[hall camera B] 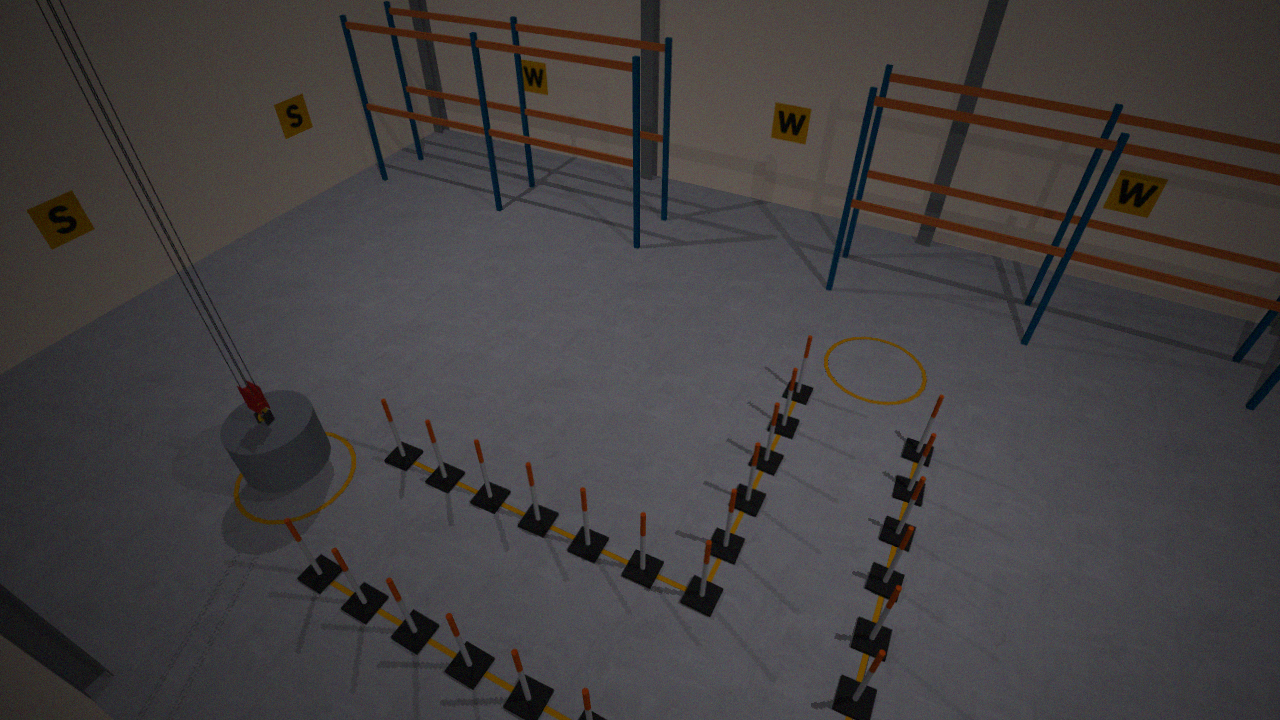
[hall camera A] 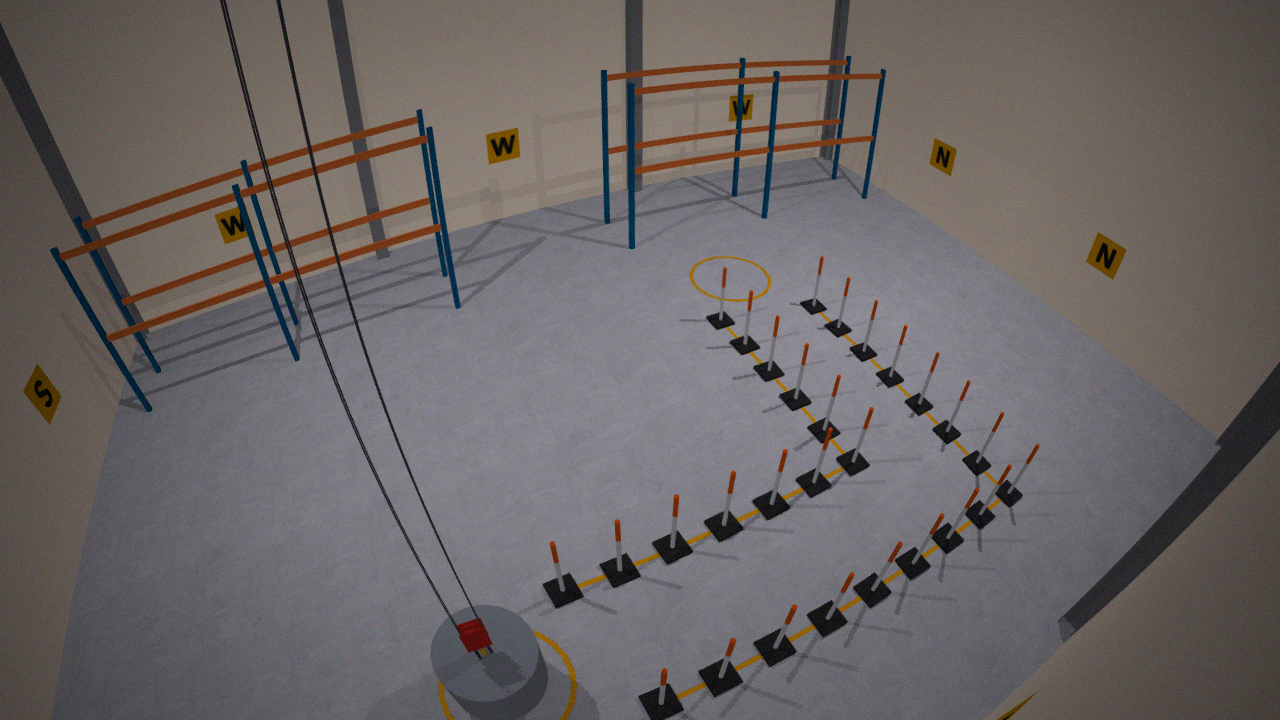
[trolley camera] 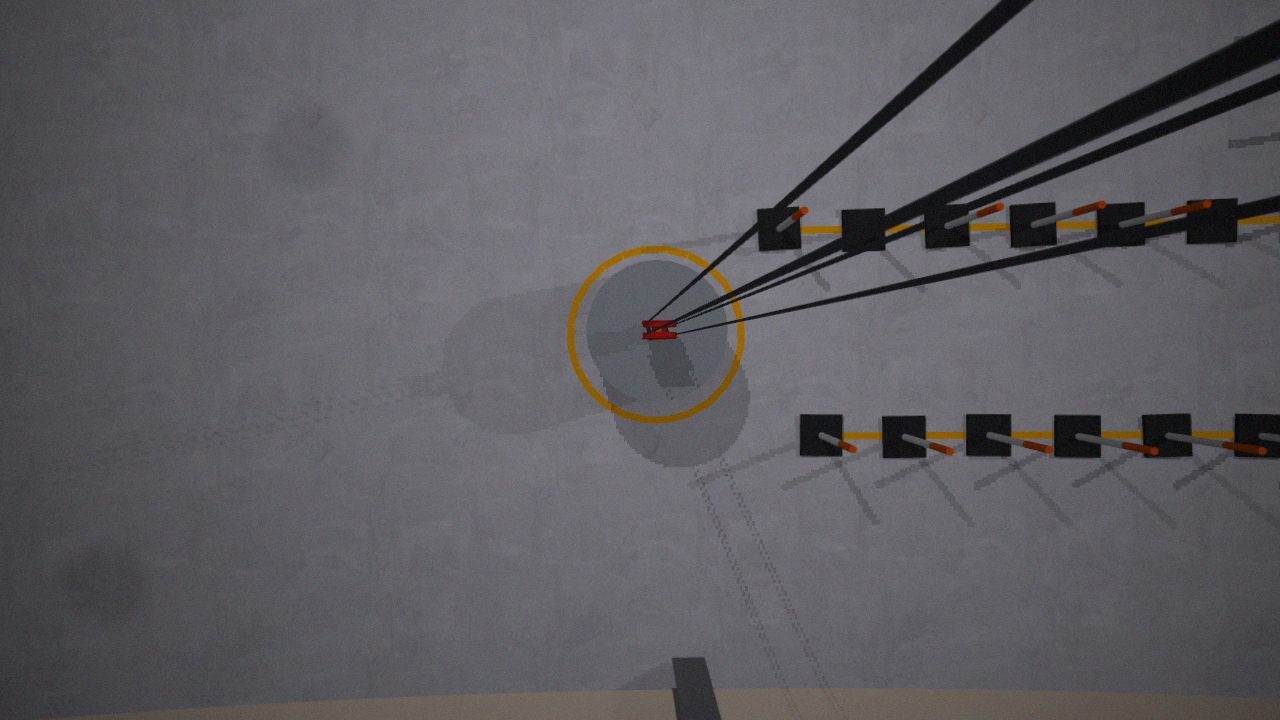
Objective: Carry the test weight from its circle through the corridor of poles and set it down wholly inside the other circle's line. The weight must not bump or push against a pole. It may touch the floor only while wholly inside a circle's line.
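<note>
The test weight (hall camera A: pixel 447 660) (hall camera B: pixel 288 454) (trolley camera: pixel 617 358), a grey cylinder, hangs upright a little above the floor, over its yellow start circle (hall camera A: pixel 573 677) (hall camera B: pixel 354 461) (trolley camera: pixel 571 334). In the trolley camera view it lies within the line. My red hook block (hall camera A: pixel 475 634) (hall camera B: pixel 255 396) (trolley camera: pixel 658 335) is at its top centre, shut on it. The corridor's first poles stand apart from it: one row's end base (hall camera A: pixel 562 591) (hall camera B: pixel 403 456) (trolley camera: pixel 779 229) and the other's (hall camera A: pixel 660 702) (hall camera B: pixel 319 574) (trolley camera: pixel 821 436). The other circle (hall camera A: pixel 691 275) (hall camera B: pixel 825 362) lies at the corridor's far end.
The two pole rows run from near the weight, bend at a corner, such as at this inner corner base (hall camera A: pixel 853 462) (hall camera B: pixel 701 595), and lead to the far circle. Blue and orange racks (hall camera A: pixel 631 205) (hall camera B: pixel 636 205) stand by the W wall. A dark column (trolley camera: pixel 691 685) stands near the trolley view's bottom edge.
</note>
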